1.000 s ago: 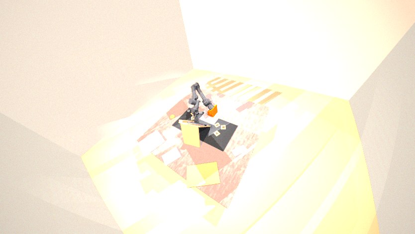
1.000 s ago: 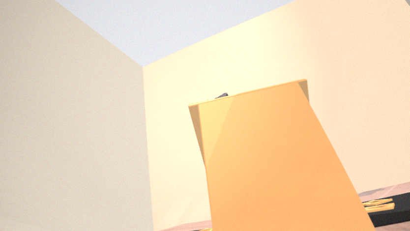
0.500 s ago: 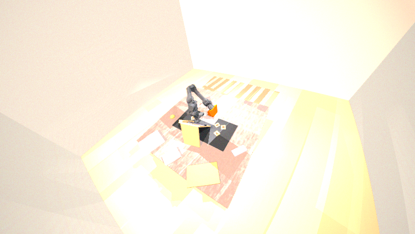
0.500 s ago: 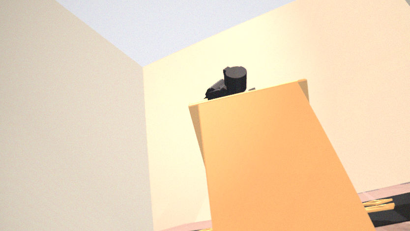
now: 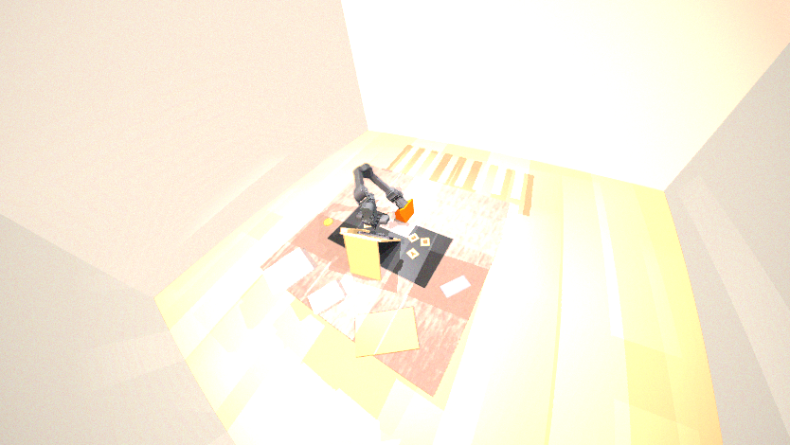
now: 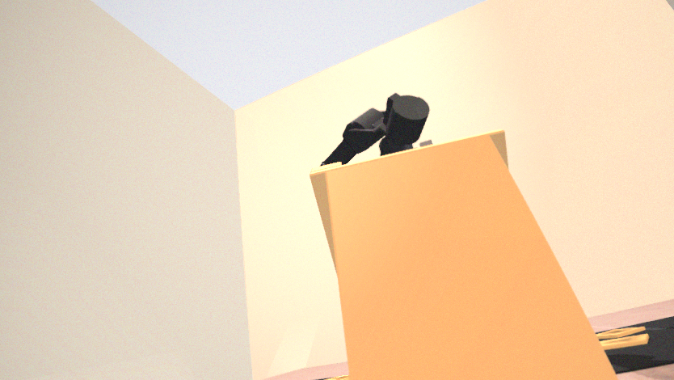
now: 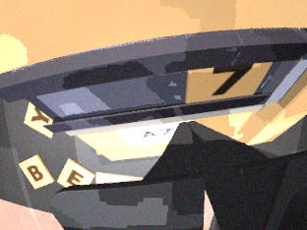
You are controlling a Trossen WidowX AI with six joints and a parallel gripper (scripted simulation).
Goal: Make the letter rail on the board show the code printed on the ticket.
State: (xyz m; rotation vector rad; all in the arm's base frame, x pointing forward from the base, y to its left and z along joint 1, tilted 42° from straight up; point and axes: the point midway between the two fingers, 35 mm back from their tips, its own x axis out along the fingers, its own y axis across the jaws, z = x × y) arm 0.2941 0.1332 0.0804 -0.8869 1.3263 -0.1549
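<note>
Now: the letter tile 220 mm to the right of my gripper tip, 180 mm below it and 100 mm behind it. From my gripper tip the other things lie so: white ticket: 100 mm below, 40 mm behind, 10 mm to the left; then flat yellow slab: 380 mm to the left, 360 mm ahead, 170 mm below; then black mat: 180 mm below, 110 mm behind, 20 mm to the right.
</note>
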